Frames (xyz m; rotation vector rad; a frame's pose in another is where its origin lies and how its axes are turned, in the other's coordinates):
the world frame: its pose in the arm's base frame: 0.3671 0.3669 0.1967 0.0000 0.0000 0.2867
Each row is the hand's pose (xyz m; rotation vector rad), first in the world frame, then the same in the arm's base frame.
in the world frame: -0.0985 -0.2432 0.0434 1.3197 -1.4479 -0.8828
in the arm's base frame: 0.3414 0.1058 0.2401 1.4825 -1.2194 -0.6932
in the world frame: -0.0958 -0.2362 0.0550 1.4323 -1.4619 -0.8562
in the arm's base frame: 0.3420 0.1133 0.2517 1.5944 -1.2178 -0.6762
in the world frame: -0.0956 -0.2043 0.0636 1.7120 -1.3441 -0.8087
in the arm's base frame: 0.3332 0.1439 0.2603 1.8508 -1.0652 -0.6439
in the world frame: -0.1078 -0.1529 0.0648 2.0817 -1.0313 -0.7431
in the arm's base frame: 0.3069 0.1898 0.2615 2.1687 -0.7106 -0.5971
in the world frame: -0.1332 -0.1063 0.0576 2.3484 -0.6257 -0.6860
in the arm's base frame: 0.2694 0.2273 0.2543 2.3739 -0.2791 -0.5548
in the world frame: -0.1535 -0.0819 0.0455 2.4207 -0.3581 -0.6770
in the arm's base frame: 0.2430 0.2449 0.2422 2.4071 -0.0085 -0.5482
